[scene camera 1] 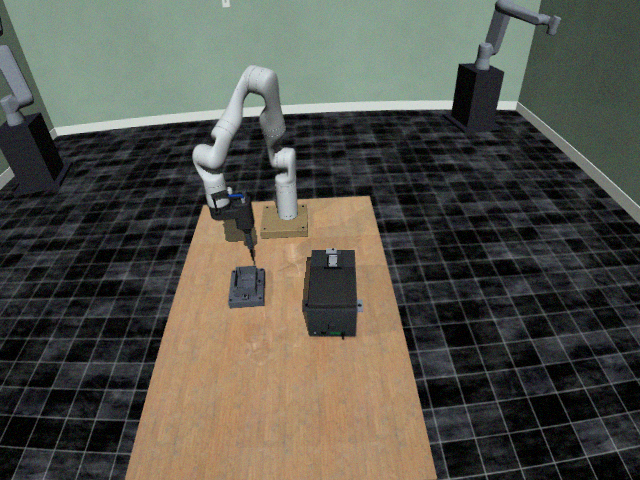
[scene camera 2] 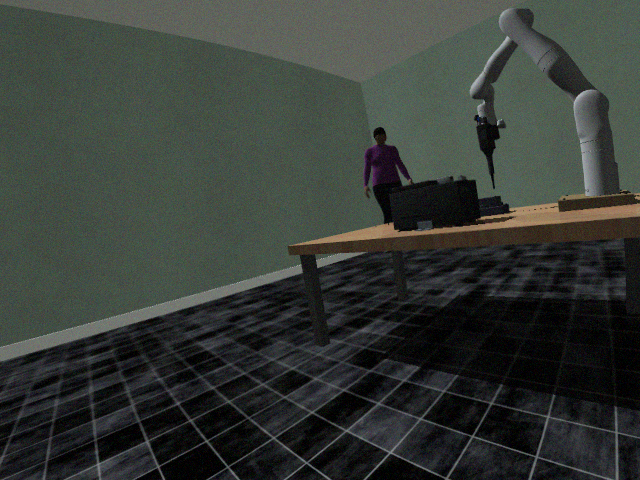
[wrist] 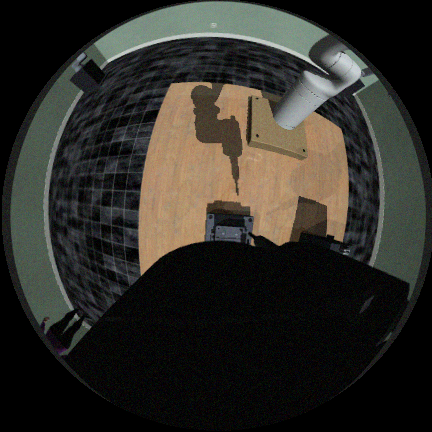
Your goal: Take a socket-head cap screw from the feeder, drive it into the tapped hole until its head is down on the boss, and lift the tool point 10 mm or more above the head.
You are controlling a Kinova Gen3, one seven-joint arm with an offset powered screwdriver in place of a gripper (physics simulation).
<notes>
In view: a black screw feeder (scene camera 1: pixel 318 318).
</notes>
